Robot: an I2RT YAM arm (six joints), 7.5 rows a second.
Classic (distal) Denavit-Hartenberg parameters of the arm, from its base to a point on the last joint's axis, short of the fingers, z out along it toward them. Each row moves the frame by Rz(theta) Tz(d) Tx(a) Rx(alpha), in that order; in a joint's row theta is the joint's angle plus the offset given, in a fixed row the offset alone. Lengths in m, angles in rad.
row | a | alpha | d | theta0
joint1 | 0.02 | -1.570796 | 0.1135 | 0
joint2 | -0.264 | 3.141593 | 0 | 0
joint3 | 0.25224 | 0 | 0 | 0.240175
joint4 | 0.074 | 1.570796 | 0 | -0.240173
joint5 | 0 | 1.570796 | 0 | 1.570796
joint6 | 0 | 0 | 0.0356 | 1.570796
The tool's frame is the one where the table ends.
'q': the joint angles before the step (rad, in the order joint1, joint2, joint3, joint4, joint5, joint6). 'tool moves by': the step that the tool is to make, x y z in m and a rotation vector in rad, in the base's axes. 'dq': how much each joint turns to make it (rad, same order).
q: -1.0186, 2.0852, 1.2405, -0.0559, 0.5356, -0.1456
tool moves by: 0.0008, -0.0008, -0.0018, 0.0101, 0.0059, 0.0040
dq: 0.0004, 0.0083, 0.0083, -0.0100, -0.0024, -0.0031
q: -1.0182, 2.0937, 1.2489, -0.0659, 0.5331, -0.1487
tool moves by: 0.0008, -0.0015, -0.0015, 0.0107, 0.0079, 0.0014
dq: -0.0003, 0.0100, 0.0129, -0.0150, -0.0001, -0.0023
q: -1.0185, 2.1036, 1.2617, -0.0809, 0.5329, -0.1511
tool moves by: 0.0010, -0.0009, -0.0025, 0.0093, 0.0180, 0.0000
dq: 0.0016, 0.0118, 0.0111, -0.0137, 0.0093, -0.0058
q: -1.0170, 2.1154, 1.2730, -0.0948, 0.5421, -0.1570
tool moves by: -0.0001, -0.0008, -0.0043, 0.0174, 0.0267, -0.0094
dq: 0.0000, 0.0162, 0.0134, -0.0260, 0.0165, -0.0003
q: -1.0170, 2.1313, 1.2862, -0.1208, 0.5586, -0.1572
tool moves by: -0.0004, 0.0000, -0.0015, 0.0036, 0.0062, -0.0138
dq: -0.0001, 0.0050, 0.0039, -0.0112, 0.0105, 0.0112
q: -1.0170, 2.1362, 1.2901, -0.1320, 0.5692, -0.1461
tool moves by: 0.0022, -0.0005, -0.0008, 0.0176, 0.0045, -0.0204
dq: 0.0044, 0.0120, 0.0245, -0.0452, 0.0089, 0.0283
